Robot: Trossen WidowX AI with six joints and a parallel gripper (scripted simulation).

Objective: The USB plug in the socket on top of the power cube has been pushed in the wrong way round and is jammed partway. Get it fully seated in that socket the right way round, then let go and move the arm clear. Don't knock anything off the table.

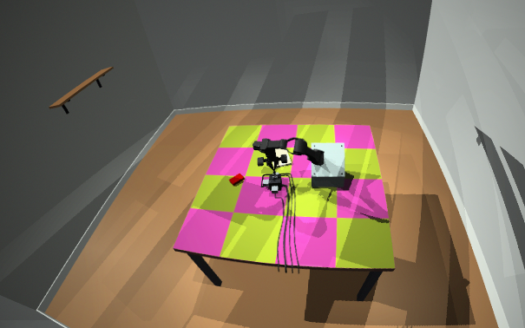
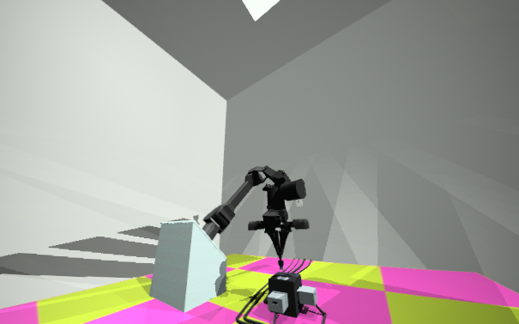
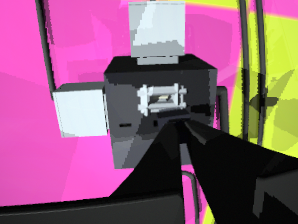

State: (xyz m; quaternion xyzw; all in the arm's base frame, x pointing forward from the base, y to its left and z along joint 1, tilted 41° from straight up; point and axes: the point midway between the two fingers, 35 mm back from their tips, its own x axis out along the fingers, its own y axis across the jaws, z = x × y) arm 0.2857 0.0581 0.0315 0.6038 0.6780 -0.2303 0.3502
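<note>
Now: the USB plug 20 mm below my gripper tip. The rest, counted from my gripper tip: red block 290 mm ahead, 130 mm below, 20 mm to the right; then silver-rimmed socket 70 mm below, 10 mm to the left.
</note>
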